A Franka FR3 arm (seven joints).
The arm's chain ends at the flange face. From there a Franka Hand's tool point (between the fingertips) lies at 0.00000 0.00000 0.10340 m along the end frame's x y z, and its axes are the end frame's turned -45 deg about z.
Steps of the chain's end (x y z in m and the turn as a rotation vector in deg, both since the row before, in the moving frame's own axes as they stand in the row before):
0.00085, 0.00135, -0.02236, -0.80, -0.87, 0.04
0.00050, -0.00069, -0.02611, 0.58, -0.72, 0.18
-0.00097, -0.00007, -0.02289, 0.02, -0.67, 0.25
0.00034, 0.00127, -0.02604, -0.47, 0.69, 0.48
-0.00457, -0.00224, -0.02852, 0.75, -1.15, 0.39
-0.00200, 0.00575, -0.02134, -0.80, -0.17, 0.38
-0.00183, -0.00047, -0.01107, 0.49, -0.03, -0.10
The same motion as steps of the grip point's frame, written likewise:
-0.00248, 0.00147, -0.02238, 0.05, -1.18, 0.04
0.00067, -0.00179, -0.02612, 0.92, -0.10, 0.18
-0.00146, -0.00162, -0.02290, 0.49, -0.46, 0.25
-0.00038, 0.00262, -0.02605, -0.82, 0.16, 0.48
-0.00215, -0.00724, -0.02855, 1.34, -0.28, 0.39
-0.00672, 0.00345, -0.02135, -0.45, -0.69, 0.38
-0.00038, -0.00229, -0.01107, 0.37, 0.33, -0.10

